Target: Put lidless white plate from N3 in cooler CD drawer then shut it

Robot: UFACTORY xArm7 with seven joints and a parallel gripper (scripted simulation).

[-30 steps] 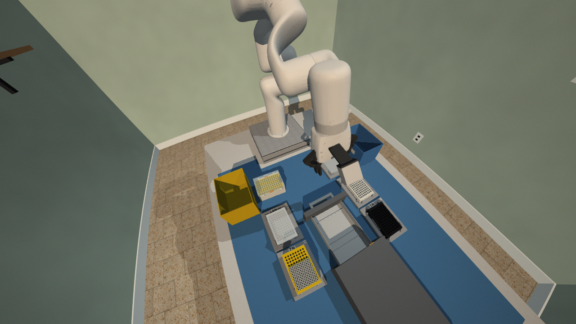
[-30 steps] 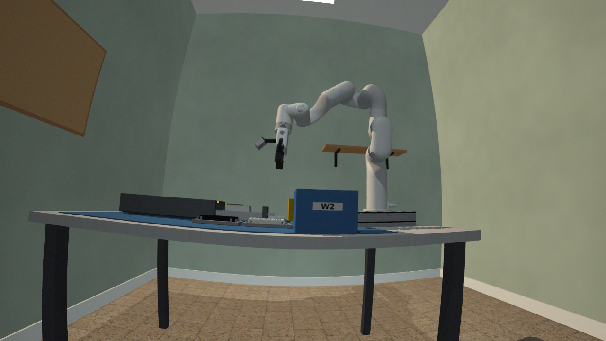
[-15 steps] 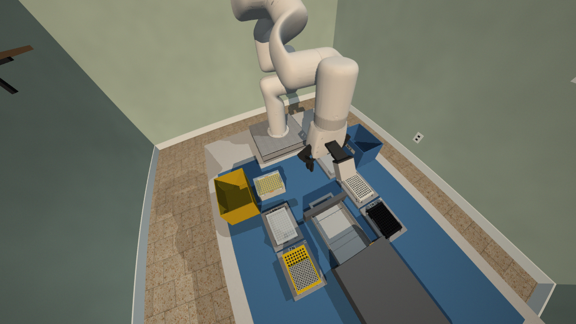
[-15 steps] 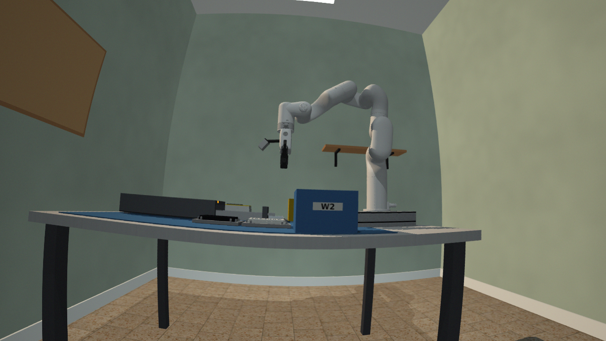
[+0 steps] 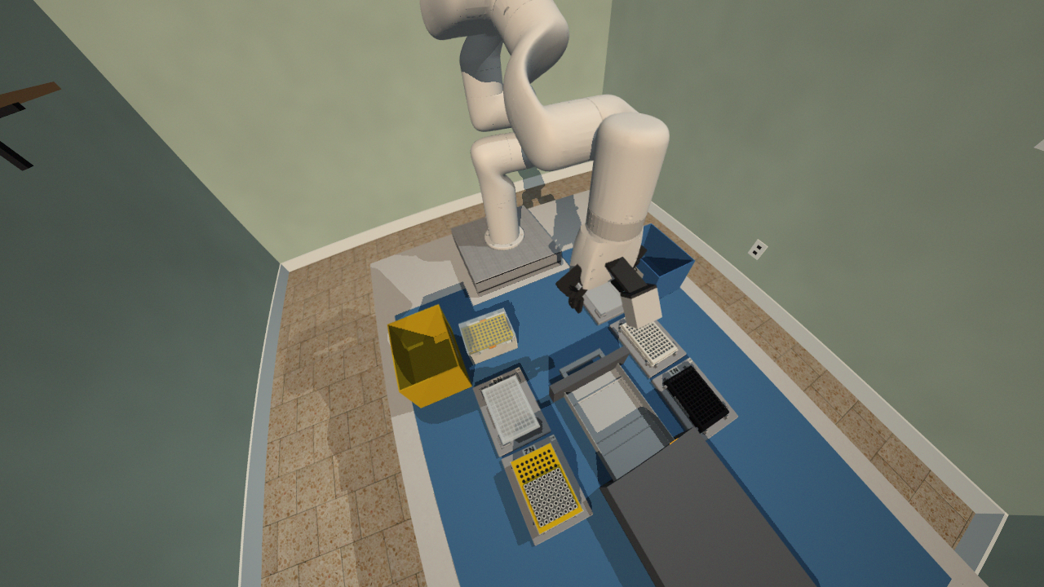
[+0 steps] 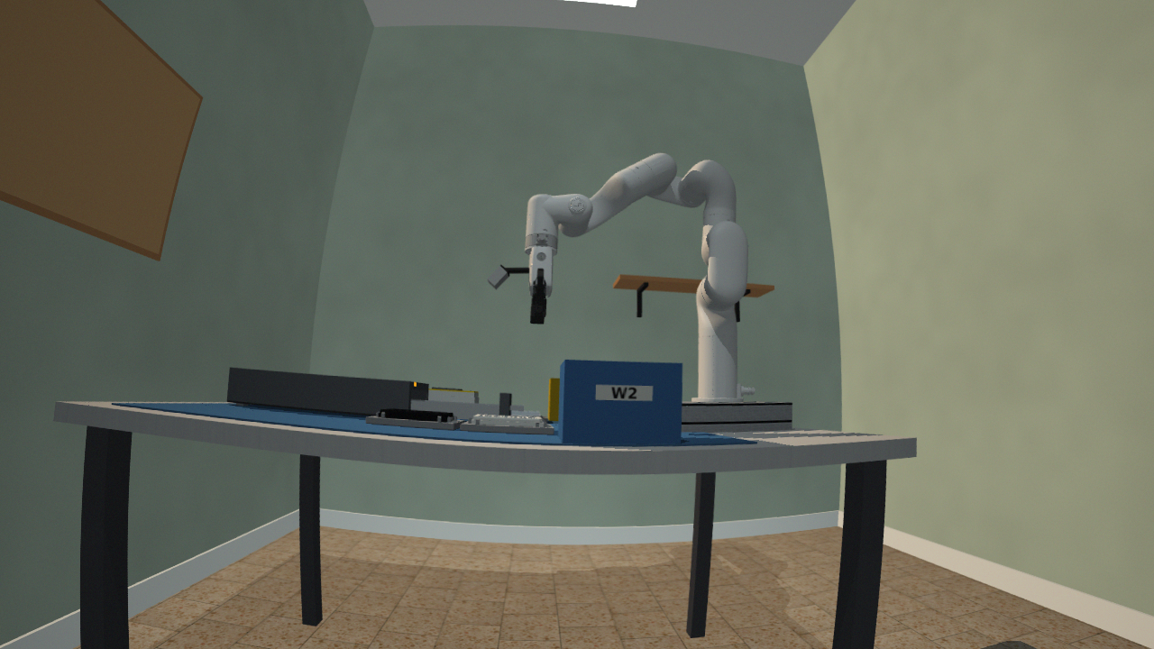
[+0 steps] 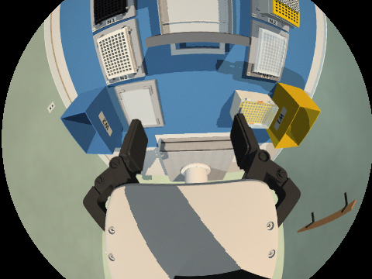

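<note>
Now: hand 5 cm short of the grey nest N3, 17 cm to the right of it and 24 cm above it. From my hand the other things lie so: lidded white plate 5 cm ahead, 22 cm to the right, 23 cm below; then cooler drawer 18 cm ahead, 2 cm to the right, 22 cm below; then black plate 22 cm ahead, 17 cm to the left, 23 cm below.
</note>
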